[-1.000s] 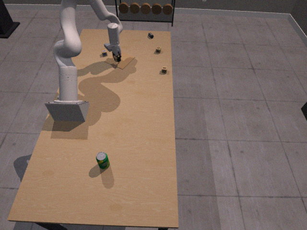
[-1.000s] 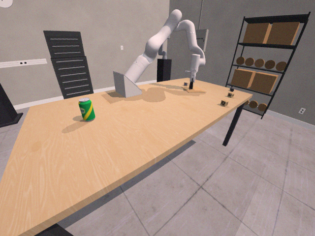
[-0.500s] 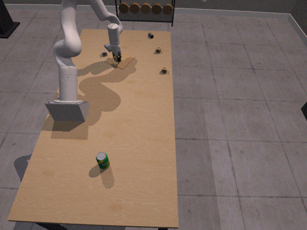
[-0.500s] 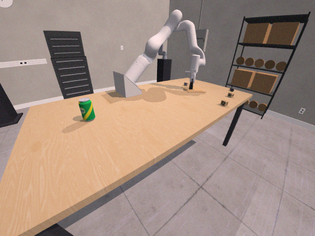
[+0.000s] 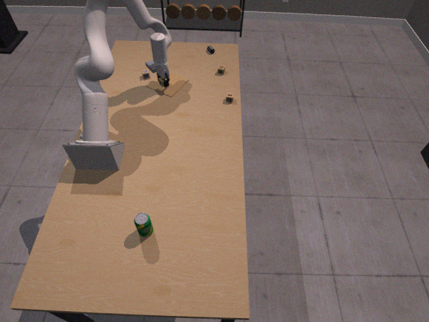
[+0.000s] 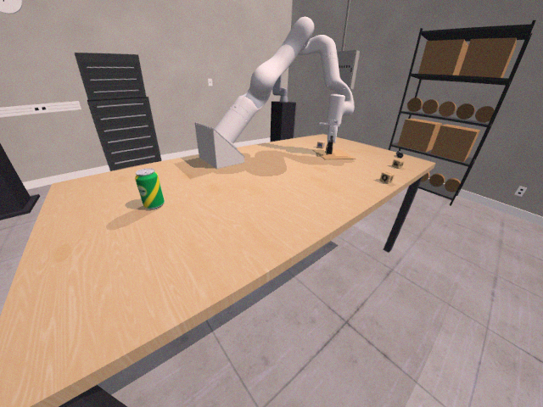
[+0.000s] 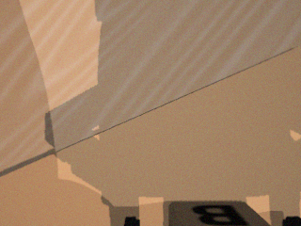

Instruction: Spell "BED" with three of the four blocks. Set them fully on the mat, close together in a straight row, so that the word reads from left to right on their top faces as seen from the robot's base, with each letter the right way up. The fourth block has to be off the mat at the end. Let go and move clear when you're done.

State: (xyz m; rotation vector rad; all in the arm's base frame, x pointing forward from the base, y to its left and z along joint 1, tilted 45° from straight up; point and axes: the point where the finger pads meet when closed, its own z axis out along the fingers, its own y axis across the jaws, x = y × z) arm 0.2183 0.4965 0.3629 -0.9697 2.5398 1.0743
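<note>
My gripper is now 2 cm short of the tan mat, 2 cm to the right of it and 2 cm above it. Round my hand: green can 10 cm ahead, 100 cm to the right, 4 cm above; wooden letter block 36 cm ahead, 16 cm to the left; small dark object 27 cm ahead, 41 cm to the left, 1 cm below.
</note>
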